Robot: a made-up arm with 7 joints.
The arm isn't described. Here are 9 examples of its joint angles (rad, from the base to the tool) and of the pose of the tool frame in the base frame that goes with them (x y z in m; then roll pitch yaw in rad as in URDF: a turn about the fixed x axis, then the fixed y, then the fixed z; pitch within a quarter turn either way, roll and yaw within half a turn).
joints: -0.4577 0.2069 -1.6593 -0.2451 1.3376 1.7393 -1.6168
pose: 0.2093 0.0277 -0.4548 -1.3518 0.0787 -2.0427
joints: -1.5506 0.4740 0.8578 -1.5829 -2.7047 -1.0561 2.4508
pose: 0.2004 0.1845 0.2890 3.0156 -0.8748 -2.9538
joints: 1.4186 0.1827 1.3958 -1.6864 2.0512 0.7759 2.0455
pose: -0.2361 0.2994 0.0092 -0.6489 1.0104 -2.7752
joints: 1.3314 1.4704 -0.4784 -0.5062 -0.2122 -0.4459 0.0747
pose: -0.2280 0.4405 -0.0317 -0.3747 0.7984 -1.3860
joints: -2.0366 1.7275 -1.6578 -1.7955 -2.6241 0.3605 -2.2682
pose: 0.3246 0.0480 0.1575 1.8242 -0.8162 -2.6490
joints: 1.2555 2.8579 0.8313 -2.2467 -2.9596 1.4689 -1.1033
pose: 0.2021 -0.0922 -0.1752 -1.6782 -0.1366 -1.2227
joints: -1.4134 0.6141 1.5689 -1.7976 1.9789 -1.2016 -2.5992
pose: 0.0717 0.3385 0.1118 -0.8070 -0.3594 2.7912
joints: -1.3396 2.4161 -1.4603 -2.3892 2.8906 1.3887 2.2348
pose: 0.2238 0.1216 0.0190 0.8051 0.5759 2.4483
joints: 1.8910 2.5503 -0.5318 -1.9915 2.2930 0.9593 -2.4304
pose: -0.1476 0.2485 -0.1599 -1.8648 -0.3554 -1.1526
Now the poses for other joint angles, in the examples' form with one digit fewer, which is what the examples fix.
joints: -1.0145 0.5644 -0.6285 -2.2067 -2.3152 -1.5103 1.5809
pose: 0.191 -0.199 0.092 0.753 0.499 -2.830
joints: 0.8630 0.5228 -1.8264 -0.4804 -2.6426 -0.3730 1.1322
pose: -0.397 0.064 -0.293 -0.424 -1.086 -2.928
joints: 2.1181 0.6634 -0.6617 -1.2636 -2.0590 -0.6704 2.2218
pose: -0.433 -0.066 -0.038 -1.575 1.188 -0.828
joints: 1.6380 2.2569 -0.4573 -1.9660 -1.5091 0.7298 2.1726
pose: -0.113 0.238 -0.207 0.114 -0.055 -1.044
